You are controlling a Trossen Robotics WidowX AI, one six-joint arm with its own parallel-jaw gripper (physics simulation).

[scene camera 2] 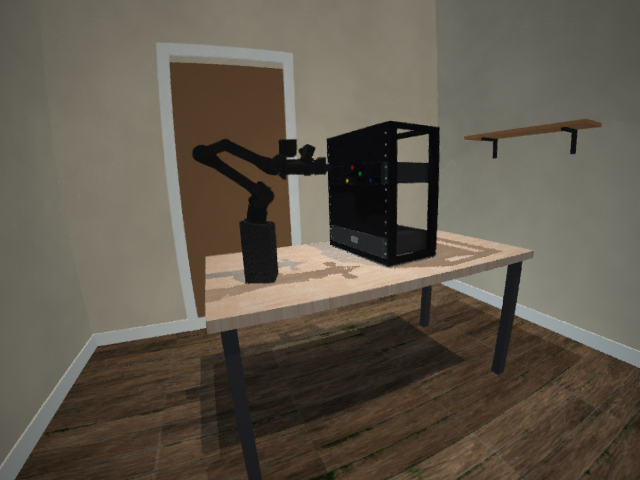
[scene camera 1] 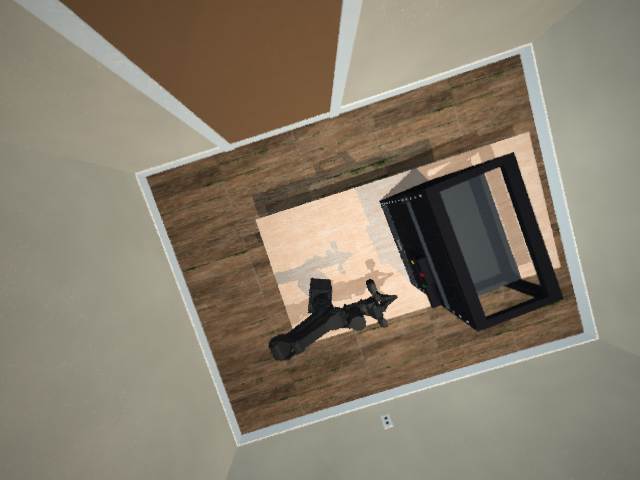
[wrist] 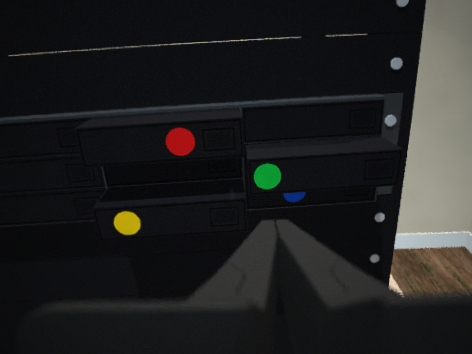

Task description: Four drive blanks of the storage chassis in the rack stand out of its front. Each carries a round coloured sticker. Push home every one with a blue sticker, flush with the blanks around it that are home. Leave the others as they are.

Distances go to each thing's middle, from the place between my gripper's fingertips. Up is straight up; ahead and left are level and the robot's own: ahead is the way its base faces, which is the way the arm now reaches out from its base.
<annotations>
My hand is 18 cm short of the red-stickered blank (wrist: 193,135) and 4 cm to the right of it. The rest, counted from my hand: yellow-stickered blank (wrist: 206,207) (18 cm ahead, 4 cm to the left, 6 cm below); black rack (scene camera 1: 453,220) (31 cm ahead, 8 cm to the left, 12 cm below).
</annotations>
